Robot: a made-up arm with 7 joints.
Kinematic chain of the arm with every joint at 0, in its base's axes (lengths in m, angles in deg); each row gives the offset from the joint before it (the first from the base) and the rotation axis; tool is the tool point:
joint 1: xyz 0 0 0 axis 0 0.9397 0.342
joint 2: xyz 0 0 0 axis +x
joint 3: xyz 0 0 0 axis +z
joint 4: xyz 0.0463 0 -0.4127 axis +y
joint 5: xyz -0.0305 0 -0.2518 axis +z
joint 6: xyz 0 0 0 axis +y
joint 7: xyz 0 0 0 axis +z
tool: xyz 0 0 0
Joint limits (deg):
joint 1: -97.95..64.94
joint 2: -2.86..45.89
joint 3: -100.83..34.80
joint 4: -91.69..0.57
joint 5: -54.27..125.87
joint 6: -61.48..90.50
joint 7: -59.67..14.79
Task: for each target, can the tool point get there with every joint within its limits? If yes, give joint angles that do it. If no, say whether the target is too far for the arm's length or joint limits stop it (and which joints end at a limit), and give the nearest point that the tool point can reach.
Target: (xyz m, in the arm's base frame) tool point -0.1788 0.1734 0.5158
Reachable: no: joint limits stop it (at a limit: joint 1, joint 2, joint 3, joint 4) | nearest point 0.2805 0.2249 0.3872 | short by 0.480 m
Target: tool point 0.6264 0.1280 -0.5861
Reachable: no: too far | nearest point 0.4831 0.0987 -0.4520 | short by 0.198 m
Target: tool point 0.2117 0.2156 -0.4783
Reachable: yes | joints 7.42 15.13 16.19 -80.01 -32.96 48.51 -16.07
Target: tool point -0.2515 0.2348 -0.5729
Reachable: yes | joints 30.56 22.45 -2.06 -18.68 80.71 59.94 -10.29
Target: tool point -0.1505 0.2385 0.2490
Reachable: no: joint limits stop it (at a limit: joint 1, joint 2, joint 3, joint 4) | nearest point 0.2805 0.2249 0.3872 | short by 0.453 m
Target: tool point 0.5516 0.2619 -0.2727
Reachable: yes | joints -52.36 32.86 4.33 -10.73 99.61 -29.15 5.53
